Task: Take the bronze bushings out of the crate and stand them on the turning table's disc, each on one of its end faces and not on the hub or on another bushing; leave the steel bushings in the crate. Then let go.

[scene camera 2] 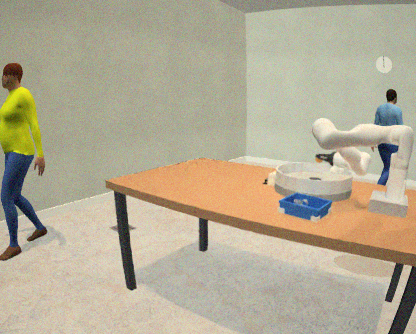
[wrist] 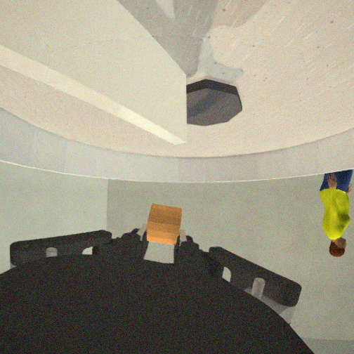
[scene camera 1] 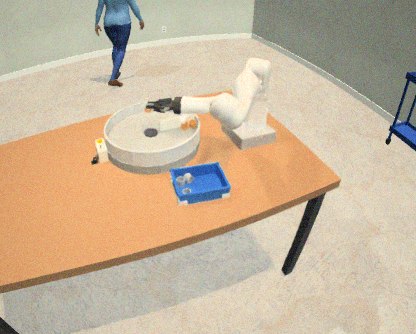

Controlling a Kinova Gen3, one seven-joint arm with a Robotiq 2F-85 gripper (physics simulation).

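Seen in the pictures: gripper, fingertip midpoint: (scene camera 2: 318, 156) (scene camera 1: 146, 105); arm's base, origin of the base link: (scene camera 2: 394, 198) (scene camera 1: 253, 124).
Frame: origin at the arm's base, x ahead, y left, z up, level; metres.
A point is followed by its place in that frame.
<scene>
My gripper (scene camera 1: 151, 108) @(z 0.117, x 0.469, y -0.116 m) (scene camera 2: 320, 158) @(z 0.117, x 0.469, y -0.116 m) (wrist: 162, 237) is shut on a bronze bushing (scene camera 1: 148, 110) @(z 0.091, x 0.461, y -0.110 m) (wrist: 164, 222), fingers pointing sideways, above the far part of the turning table. Two bronze bushings (scene camera 1: 184, 126) @(z 0.016, x 0.316, y -0.048 m) (scene camera 1: 193, 123) @(z 0.021, x 0.274, y -0.052 m) are close together on the disc (scene camera 1: 125, 137) @(z -0.002, x 0.577, y -0.077 m) (wrist: 295, 85), at its right side in scene camera 1; their end faces are too small to tell. The dark hub (scene camera 1: 150, 132) @(z 0.005, x 0.465, y -0.066 m) (scene camera 2: 315, 178) @(z 0.006, x 0.460, y -0.076 m) (wrist: 215, 105) is at the disc's middle. Steel bushings (scene camera 1: 180, 180) @(z -0.042, x 0.417, y 0.221 m) (scene camera 1: 188, 177) @(z -0.021, x 0.391, y 0.237 m) (scene camera 1: 186, 191) @(z -0.039, x 0.415, y 0.288 m) are in the left part of the blue crate (scene camera 1: 210, 193) @(z -0.022, x 0.345, y 0.340 m) (scene camera 2: 299, 210) @(z -0.027, x 0.358, y 0.340 m).
A high wall (scene camera 1: 115, 149) @(z 0.032, x 0.636, y 0.048 m) (scene camera 2: 290, 182) @(z 0.019, x 0.509, y 0.134 m) (wrist: 165, 169) rings the disc. A pale upright divider (scene camera 1: 170, 124) @(z 0.022, x 0.372, y -0.074 m) (wrist: 100, 70) stands over the disc between hub and bushings. A small white box with a yellow top (scene camera 1: 100, 150) @(z 0.001, x 0.699, y -0.012 m) is left of the turning table. Two people are beyond the table.
</scene>
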